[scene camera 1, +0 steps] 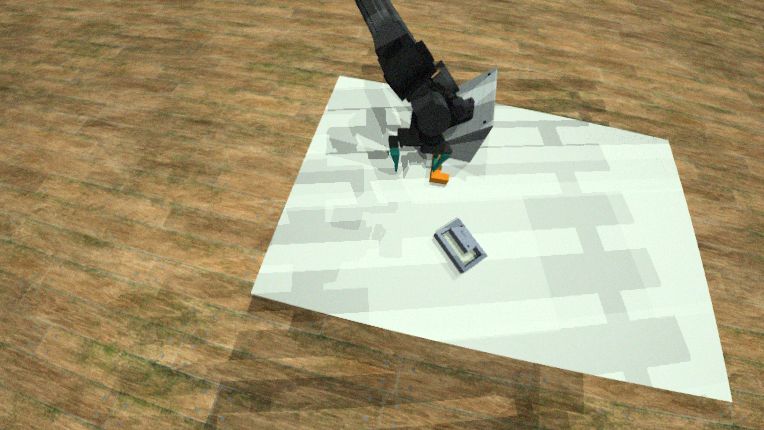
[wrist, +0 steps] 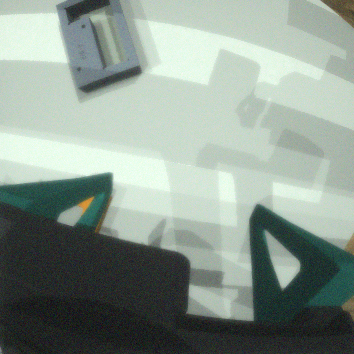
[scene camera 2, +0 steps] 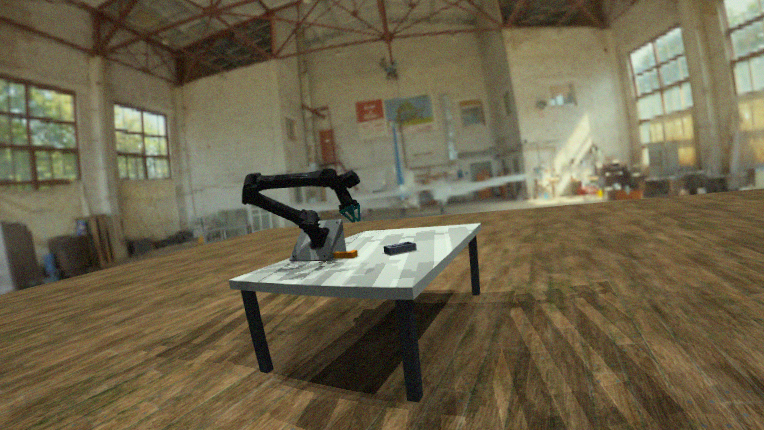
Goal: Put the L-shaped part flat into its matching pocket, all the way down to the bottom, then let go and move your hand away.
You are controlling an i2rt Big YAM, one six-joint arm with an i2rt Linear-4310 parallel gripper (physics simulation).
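Frame: origin at the arm's base, x ahead, y left, z up, level; millimetres.
Where they show: gripper, between the fingertips: (scene camera 1: 414,170) (wrist: 183,196) (scene camera 2: 356,221); arm's base, origin of its link: (scene camera 1: 456,116) (scene camera 2: 319,238).
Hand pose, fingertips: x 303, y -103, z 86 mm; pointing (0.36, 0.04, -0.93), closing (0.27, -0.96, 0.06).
Observation:
Things, the pixels of their centre, and the offset from my fingertips.
- orange L-shaped part, middle of its body: (scene camera 1: 440,167) (scene camera 2: 345,254) dx -146, dy +90, dz -173 mm
- blue-grey block with the L-shaped pocket, middle of its body: (wrist: 97,36) (scene camera 1: 459,245) (scene camera 2: 399,248) dx +117, dy +188, dz -169 mm
The orange L-shaped part (scene camera 1: 439,177) (scene camera 2: 345,254) lies on the table close to the arm's base. In the scene camera 1 view a finger covers some of it, and a sliver of the part (wrist: 87,203) shows through the left finger in the wrist view. The blue-grey block with the L-shaped pocket (scene camera 1: 476,258) (scene camera 2: 399,248) (wrist: 85,64) lies apart from it, and its pocket holds nothing. My gripper (scene camera 1: 415,170) (scene camera 2: 352,219) (wrist: 183,196) has its teal fingers wide open and empty. It hangs well above the table, with one finger over the part in the scene camera 1 view.
The grey slanted base plate (scene camera 1: 483,101) (scene camera 2: 332,235) of the arm stands on the white table (scene camera 1: 406,299) (scene camera 2: 347,292) right by the orange part. Dark shadows of the arm fall across the table. Wooden floor (scene camera 1: 133,213) surrounds the table.

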